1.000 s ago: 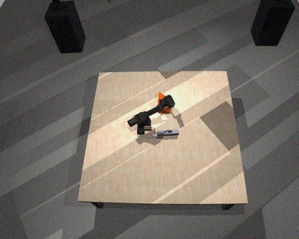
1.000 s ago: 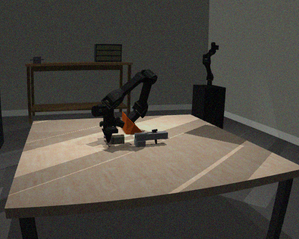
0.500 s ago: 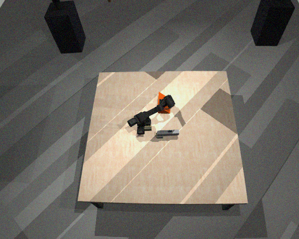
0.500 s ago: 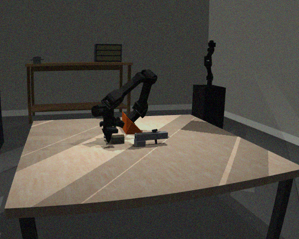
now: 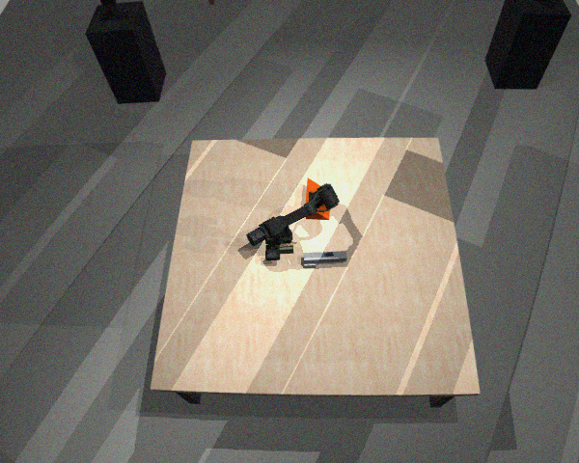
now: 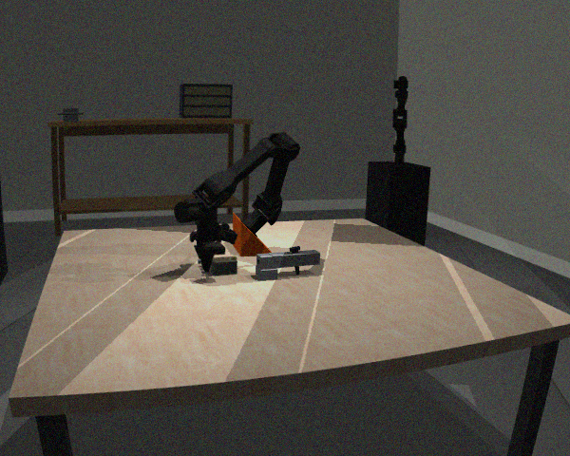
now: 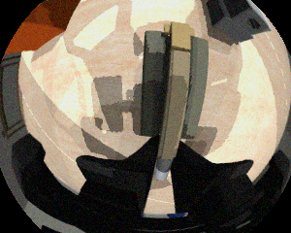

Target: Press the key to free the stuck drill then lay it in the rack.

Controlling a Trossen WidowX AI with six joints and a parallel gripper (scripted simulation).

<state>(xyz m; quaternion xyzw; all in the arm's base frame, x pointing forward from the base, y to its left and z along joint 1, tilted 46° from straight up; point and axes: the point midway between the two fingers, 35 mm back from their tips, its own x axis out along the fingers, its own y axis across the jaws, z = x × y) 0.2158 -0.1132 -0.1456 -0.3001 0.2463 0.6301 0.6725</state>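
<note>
Right now my gripper tip is 50 mm to the right of the dark box and 10 mm below it. The rest, counted from my gripper tip: grey block 220 mm to the left, 60 mm ahead, 30 mm above; black key 250 mm to the left, 60 mm ahead, 40 mm above.
</note>
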